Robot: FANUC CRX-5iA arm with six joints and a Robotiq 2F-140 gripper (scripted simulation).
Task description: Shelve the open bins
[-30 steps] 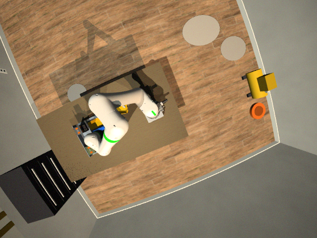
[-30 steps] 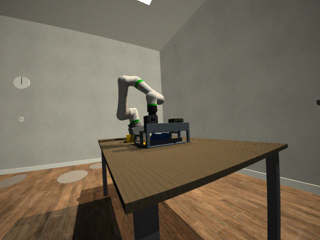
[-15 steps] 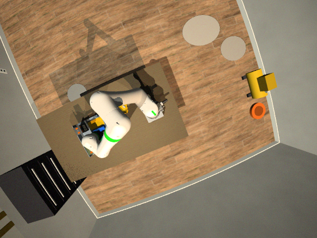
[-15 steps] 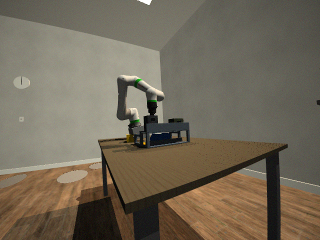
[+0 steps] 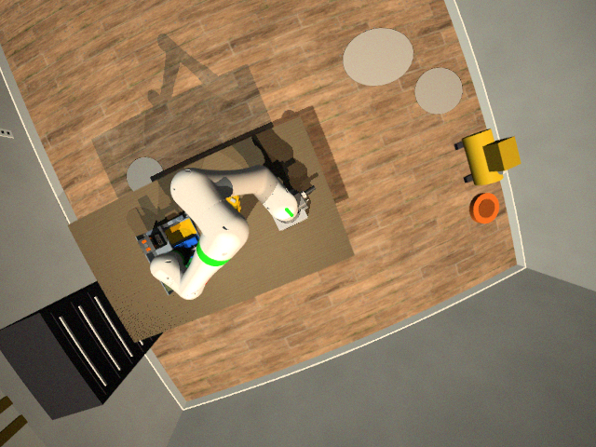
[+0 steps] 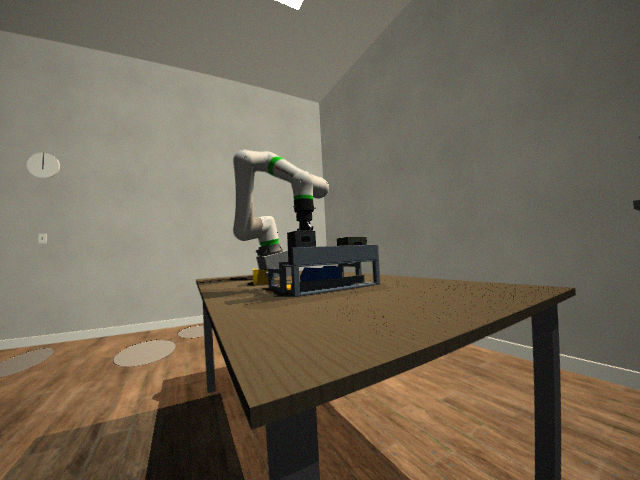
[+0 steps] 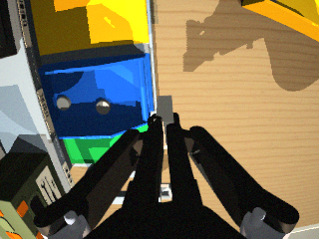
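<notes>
My hand is 230 mm past the yellow bin, 110 mm to the left of it and 90 mm above it. Also, from my hand: blue bin 110 mm ahead, 20 mm to the right, 90 mm below; blue mark 110 mm ahead, 20 mm to the right, 120 mm below; green mark 130 mm ahead, 90 mm to the left, 120 mm below.
</notes>
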